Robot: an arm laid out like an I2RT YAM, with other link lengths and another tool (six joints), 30 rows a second.
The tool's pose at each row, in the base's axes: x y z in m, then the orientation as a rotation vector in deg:
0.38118, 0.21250, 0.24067, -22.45, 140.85, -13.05
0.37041, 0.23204, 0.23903, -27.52, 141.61, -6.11
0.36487, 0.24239, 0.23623, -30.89, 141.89, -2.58
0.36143, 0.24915, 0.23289, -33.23, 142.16, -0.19
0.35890, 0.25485, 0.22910, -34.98, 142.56, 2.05
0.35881, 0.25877, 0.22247, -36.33, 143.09, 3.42
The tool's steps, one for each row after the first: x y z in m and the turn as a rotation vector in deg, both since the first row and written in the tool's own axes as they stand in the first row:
0.00258, 0.02120, -0.00665, -6.29, -0.06, -1.92
0.00491, 0.03289, -0.00855, -9.68, 0.03, -3.47
0.00715, 0.04087, -0.00850, -12.00, 0.25, -4.56
0.00931, 0.04777, -0.00746, -14.08, 0.60, -5.26
0.01181, 0.05317, -0.00257, -15.45, 1.15, -5.86

